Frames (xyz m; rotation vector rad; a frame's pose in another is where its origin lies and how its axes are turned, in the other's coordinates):
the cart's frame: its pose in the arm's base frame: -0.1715 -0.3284 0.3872 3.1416 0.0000 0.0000
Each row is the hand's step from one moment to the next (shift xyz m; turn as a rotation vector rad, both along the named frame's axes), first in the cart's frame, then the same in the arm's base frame.
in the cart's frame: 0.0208 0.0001 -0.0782 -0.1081 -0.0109 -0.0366
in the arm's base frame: 0.0208 -0.0001 0.0782 -0.1081 0.0109 0.0366
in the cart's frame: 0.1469 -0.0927 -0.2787 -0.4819 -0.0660 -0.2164
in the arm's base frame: 0.1469 0.0927 0.2787 -0.4819 0.0660 0.2164
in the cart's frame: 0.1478 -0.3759 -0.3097 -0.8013 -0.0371 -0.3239
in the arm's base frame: 0.1478 0.3759 0.3097 -0.8013 0.0371 0.3239
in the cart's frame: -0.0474 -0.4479 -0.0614 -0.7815 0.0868 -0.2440
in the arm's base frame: -0.0474 0.4479 0.0614 -0.7815 -0.0868 0.2440
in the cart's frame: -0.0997 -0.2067 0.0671 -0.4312 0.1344 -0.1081
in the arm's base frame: -0.0997 0.2067 -0.0671 -0.4312 -0.1344 0.1081
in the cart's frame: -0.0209 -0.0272 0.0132 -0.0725 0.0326 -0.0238
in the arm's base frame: -0.0209 0.0272 -0.0132 -0.0725 -0.0326 0.0238
